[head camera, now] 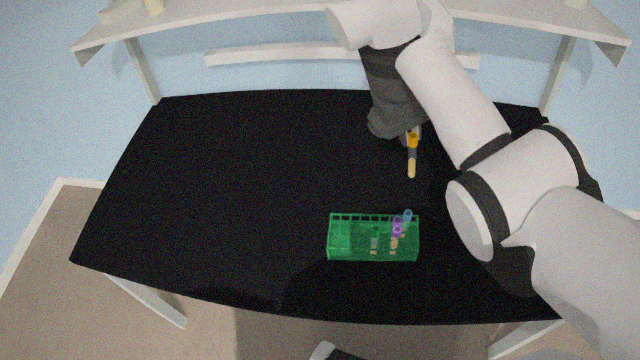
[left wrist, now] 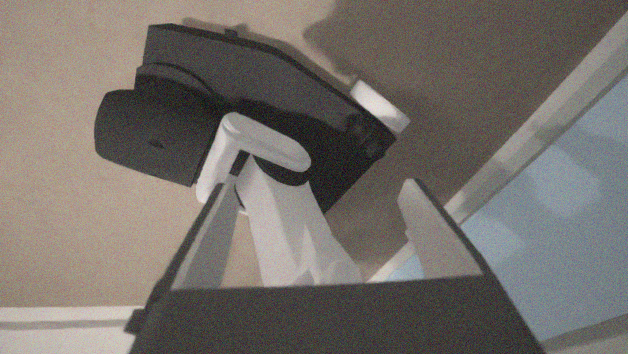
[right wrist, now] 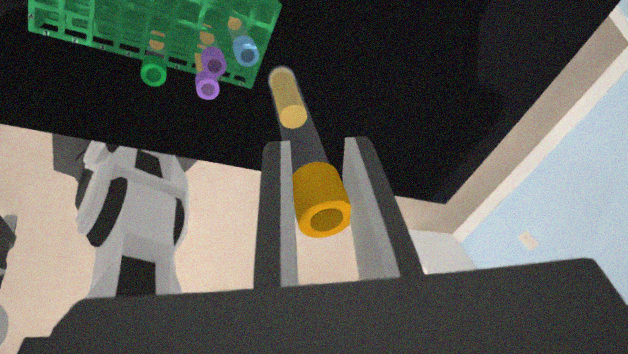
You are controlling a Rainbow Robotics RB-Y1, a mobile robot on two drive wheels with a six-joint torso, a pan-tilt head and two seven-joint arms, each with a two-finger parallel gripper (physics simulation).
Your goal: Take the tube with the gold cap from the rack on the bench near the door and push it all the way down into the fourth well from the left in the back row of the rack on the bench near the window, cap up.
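Frame: origin at the robot's base, x left, y back, z up, level; centimetres.
Seen in the pictures: left gripper, fingertip midpoint: (left wrist: 320, 191); right gripper, fingertip midpoint: (head camera: 410, 139) (right wrist: 317, 159).
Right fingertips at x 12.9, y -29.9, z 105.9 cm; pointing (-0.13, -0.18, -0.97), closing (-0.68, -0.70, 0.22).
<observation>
Offsets run from my right fingertips to a thing's middle. Level surfaces: height alone.
The gold-capped tube {dx -0.8, dy +0.6, dz -3.6 cm} (head camera: 412, 139) (right wrist: 321, 199) is held cap up in my right gripper (head camera: 413, 145) (right wrist: 317, 159), which is shut on it. The tube's lower end hangs free beyond the rack's back edge in the head view. A green rack {dx +4.1, dy +5.3, dz -26.8 cm} (head camera: 350, 254) (right wrist: 265, 35) stands on the black bench. It holds a green-capped tube {dx +3.0, dy +8.2, dz -23.3 cm} (head camera: 375, 231) (right wrist: 153, 71), two purple-capped tubes {dx -1.0, dy +6.8, dz -23.3 cm} (head camera: 396, 230) {dx -0.3, dy +4.8, dz -23.3 cm} (right wrist: 214, 61) and a blue-capped tube {dx -1.7, dy +2.2, dz -23.3 cm} (head camera: 407, 215) (right wrist: 246, 51). My left gripper (left wrist: 320, 191) is open and empty. Which bench this is, I cannot tell.
The black bench top {dz -29.6 cm} (head camera: 225, 190) extends left of the rack. A pale shelf (head camera: 240, 15) spans above the bench's back. My right arm (head camera: 455, 100) reaches over the bench's right side. The robot's base (left wrist: 260, 75) shows below my left gripper.
</observation>
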